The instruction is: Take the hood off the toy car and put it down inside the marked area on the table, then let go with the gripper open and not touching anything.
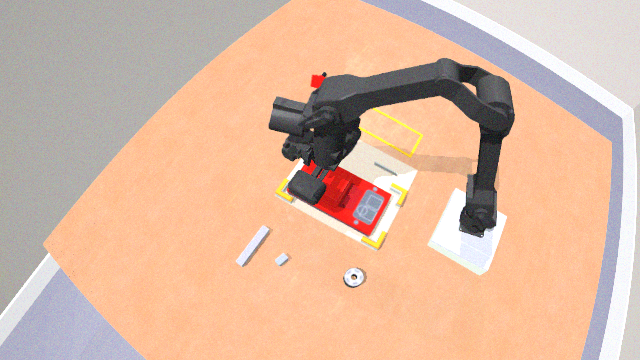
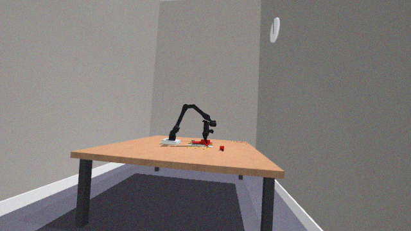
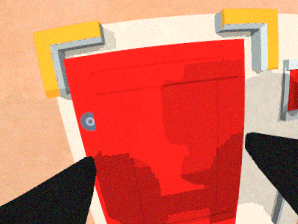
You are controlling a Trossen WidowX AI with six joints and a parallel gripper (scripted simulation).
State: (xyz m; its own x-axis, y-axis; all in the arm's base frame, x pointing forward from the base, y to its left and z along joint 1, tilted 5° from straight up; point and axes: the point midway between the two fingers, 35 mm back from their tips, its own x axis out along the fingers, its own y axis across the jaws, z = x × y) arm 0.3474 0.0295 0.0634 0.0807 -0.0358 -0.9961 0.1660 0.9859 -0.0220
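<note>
Right now the red hood is right at my gripper tip. From my gripper tip the other things lie so: grey engine block: 1 cm to the left, 1 cm below; grey bar: 19 cm to the left, 8 cm ahead, 3 cm below.
</note>
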